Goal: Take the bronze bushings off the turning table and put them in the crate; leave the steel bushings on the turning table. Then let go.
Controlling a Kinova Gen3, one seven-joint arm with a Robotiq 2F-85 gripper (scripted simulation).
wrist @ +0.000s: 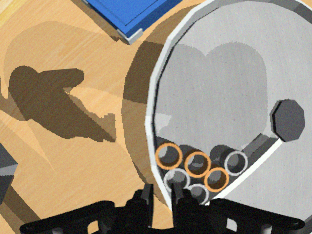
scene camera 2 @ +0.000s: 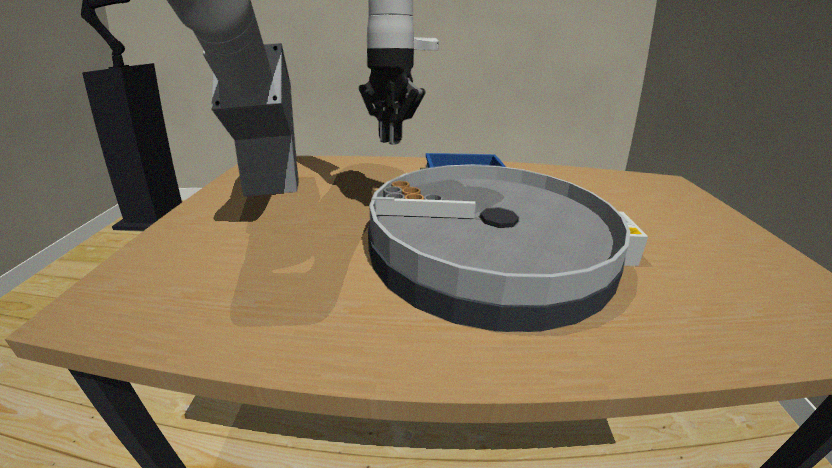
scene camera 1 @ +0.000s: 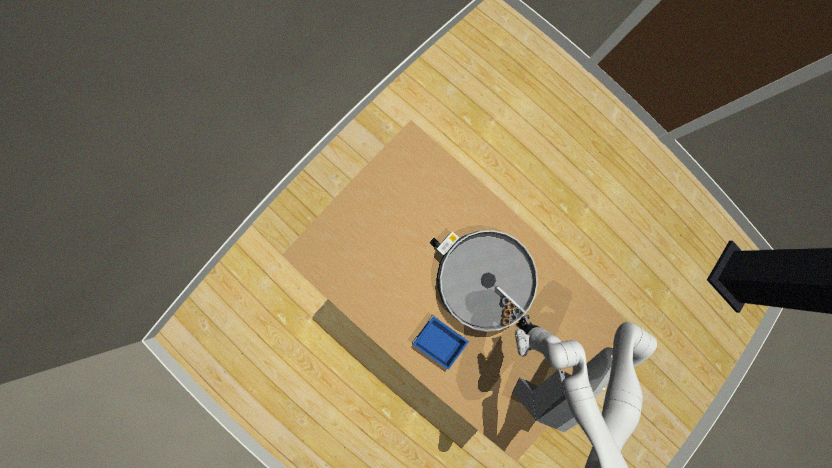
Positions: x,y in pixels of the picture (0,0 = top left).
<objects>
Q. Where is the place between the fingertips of my gripper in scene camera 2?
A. At 390,142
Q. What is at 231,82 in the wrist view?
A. A grey turning table.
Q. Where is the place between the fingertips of my gripper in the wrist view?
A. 162,194
</objects>
